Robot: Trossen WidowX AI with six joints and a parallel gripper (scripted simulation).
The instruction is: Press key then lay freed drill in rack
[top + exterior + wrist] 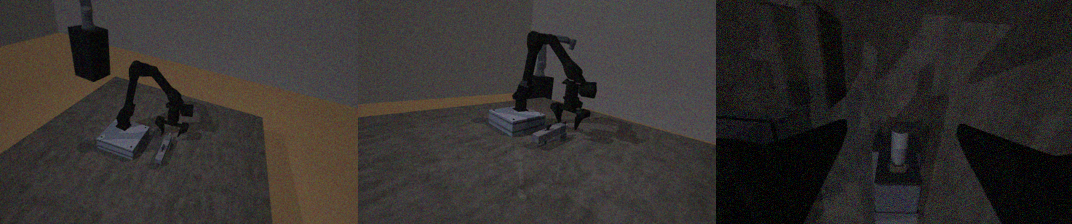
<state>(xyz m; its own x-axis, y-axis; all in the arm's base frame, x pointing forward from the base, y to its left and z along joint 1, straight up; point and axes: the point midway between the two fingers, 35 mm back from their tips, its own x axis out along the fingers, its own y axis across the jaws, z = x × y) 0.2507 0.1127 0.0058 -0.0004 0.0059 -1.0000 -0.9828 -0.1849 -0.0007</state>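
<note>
Right now the drill is 1 cm ahead of my gripper tip and 6 cm to the right of it. Also, from my gripper tip: dark key: 2 cm ahead, 14 cm to the right, 1 cm above; grey fixture block: 2 cm ahead, 12 cm to the right, 1 cm below.
</note>
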